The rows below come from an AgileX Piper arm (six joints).
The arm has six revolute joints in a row. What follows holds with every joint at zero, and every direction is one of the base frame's.
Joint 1 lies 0.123 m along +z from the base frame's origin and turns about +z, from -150 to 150 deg.
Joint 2 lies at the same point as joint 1 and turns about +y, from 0 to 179.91 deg.
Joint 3 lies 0.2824 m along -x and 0.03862 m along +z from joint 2 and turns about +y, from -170 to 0 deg.
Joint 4 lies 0.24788 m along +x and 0.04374 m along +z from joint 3 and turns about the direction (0.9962, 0, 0.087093), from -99.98 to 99.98 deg.
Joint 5 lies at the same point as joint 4 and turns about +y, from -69.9 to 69.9 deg.
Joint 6 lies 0.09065 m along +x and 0.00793 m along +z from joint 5 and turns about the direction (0.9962, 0, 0.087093), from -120 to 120 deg.
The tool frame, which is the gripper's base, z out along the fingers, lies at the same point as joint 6; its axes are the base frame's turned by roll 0, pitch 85 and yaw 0 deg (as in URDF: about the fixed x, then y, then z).
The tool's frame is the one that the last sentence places.
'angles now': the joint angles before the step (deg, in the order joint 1, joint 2, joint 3, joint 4, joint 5, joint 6). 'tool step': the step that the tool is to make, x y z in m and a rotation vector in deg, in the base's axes. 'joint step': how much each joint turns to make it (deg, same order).
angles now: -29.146 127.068 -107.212 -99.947 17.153 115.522
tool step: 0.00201 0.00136 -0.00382 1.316 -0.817 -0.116
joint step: 0.235 0.410 0.000 0.001 0.022 1.658
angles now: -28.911 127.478 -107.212 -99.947 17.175 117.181
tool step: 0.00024 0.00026 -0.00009 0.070 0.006 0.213
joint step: 0.001 0.000 0.001 -0.001 -0.223 0.002
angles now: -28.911 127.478 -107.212 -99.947 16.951 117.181
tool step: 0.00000 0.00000 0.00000 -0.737 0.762 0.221
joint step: 0.000 0.000 0.000 -0.002 -0.001 -1.081
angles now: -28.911 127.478 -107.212 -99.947 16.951 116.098
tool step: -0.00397 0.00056 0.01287 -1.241 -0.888 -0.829
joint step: 0.000 -1.343 -0.001 0.002 0.959 -0.450
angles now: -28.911 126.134 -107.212 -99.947 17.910 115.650
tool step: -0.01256 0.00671 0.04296 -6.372 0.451 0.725
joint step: 0.001 -4.717 0.001 0.572 0.106 -6.722
